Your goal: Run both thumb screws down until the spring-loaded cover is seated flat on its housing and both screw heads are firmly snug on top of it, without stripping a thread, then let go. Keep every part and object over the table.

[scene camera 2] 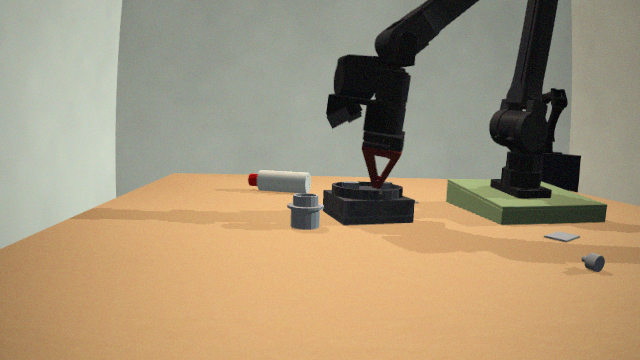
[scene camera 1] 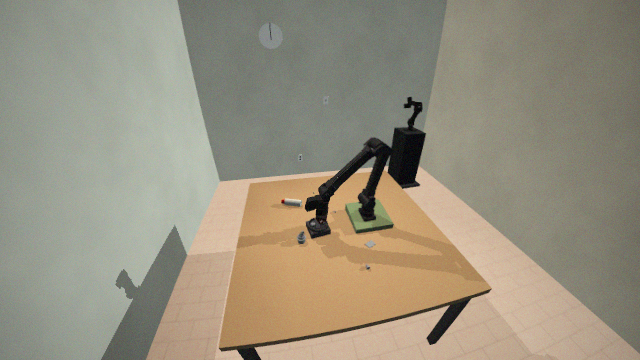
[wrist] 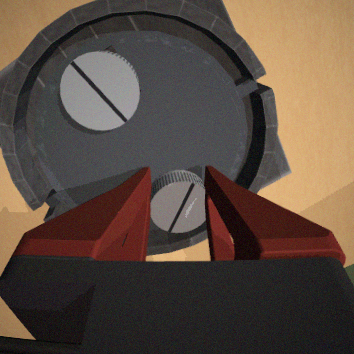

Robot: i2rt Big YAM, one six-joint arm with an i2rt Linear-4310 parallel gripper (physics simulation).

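Where they show: gripper, between the fingertips: (scene camera 2: pixel 376 186) (scene camera 1: pixel 320 222) (wrist: pixel 177 176); arm's base, origin of its link: (scene camera 2: pixel 519 191) (scene camera 1: pixel 366 214).
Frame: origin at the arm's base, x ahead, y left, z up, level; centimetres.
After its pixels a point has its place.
The dark housing (scene camera 1: pixel 318 233) {z -1.1, x 35.4, y 8.8 cm} (scene camera 2: pixel 372 211) {z -2.2, x 35.0, y 8.8 cm} stands on the table, with a raised ring wall around the round grey cover (wrist: pixel 190 100) {z 0.5, x 35.4, y -0.4 cm}. My gripper (scene camera 2: pixel 378 185) {z 1.0, x 32.4, y 1.6 cm} (wrist: pixel 177 176) {z 1.0, x 32.4, y 1.6 cm} points down inside the ring. Its red fingers are shut on the near thumb screw (wrist: pixel 175 212) {z 1.8, x 31.0, y 2.3 cm}, one against each side of its knurled head; its slot runs diagonally. The far thumb screw (wrist: pixel 100 90) {z 1.8, x 37.6, y 2.7 cm} is untouched by the fingers, at the upper left of the wrist view, with a narrow shadow beside its head. The ring wall hides the cover's edge in scene camera 2, and any gap under the cover or the heads cannot be made out.
A grey flanged cylinder (scene camera 1: pixel 301 238) {z -0.1, x 46.2, y 11.7 cm} (scene camera 2: pixel 305 216) {z -2.3, x 46.3, y 12.2 cm} stands close beside the housing. A white bottle (scene camera 1: pixel 293 202) {z -0.3, x 46.9, y -25.4 cm} (scene camera 2: pixel 284 181) {z -1.5, x 47.1, y -24.8 cm} with a red cap lies behind. A thin grey plate (scene camera 1: pixel 370 244) {z -4.1, x 6.5, y 22.1 cm} (scene camera 2: pixel 562 236) {z -4.1, x 6.7, y 22.2 cm} and a small grey knob (scene camera 1: pixel 368 267) {z -3.0, x 14.5, y 37.8 cm} (scene camera 2: pixel 594 262) {z -3.1, x 15.5, y 38.0 cm} lie towards the right front.
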